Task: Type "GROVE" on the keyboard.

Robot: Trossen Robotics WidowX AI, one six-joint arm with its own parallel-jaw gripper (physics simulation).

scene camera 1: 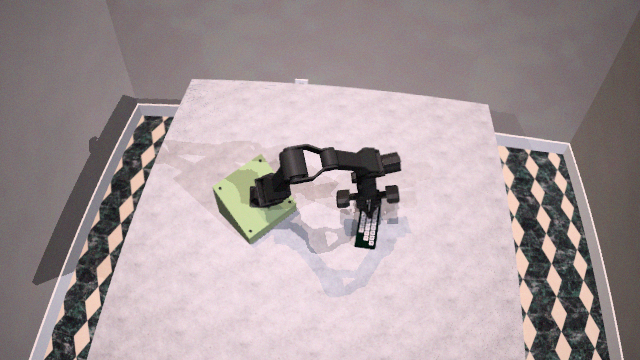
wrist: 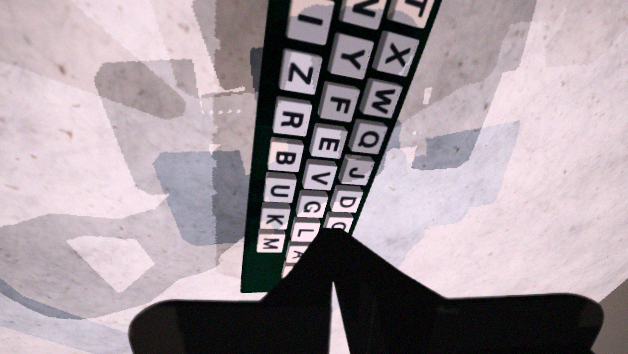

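Pixels of known places: gripper, fingertip midpoint: (scene camera 1: 369,217) (wrist: 330,237); arm's base at its link origin: (scene camera 1: 259,197).
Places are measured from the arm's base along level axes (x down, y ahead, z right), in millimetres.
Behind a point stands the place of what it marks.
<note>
The dark green keyboard (scene camera 1: 360,242) @[x 71, y 285, z 168 mm] (wrist: 262,275) @[x 71, y 284, z 159 mm] lies on the table with three rows of white letter keys. In the wrist view the G key (wrist: 311,205) @[x 66, y 323, z 106 mm], R key (wrist: 291,118) @[x 66, y 321, z 58 mm], V key (wrist: 319,176) @[x 66, y 329, z 89 mm] and E key (wrist: 328,141) @[x 66, y 335, z 72 mm] show fully. The O key (wrist: 338,223) @[x 66, y 336, z 123 mm] is partly hidden by the fingertips. My gripper (scene camera 1: 369,215) @[x 40, y 327, z 103 mm] (wrist: 330,237) @[x 40, y 327, z 103 mm] is shut and empty, pointing down over the keyboard. Its tips overlap the lower edge of the O key in the wrist view; I cannot tell whether they touch it. Several keys beyond are hidden behind the fingers.
The arm rises from a green wedge-shaped base block (scene camera 1: 240,200) @[x -14, y -60, z 13 mm] left of the keyboard. Both stand on the pale stone-patterned table (scene camera 1: 300,320) @[x 81, y 65, z 389 mm]. Shadows of the arm fall across the table and keyboard. A grey wall stands beyond the table's far edge.
</note>
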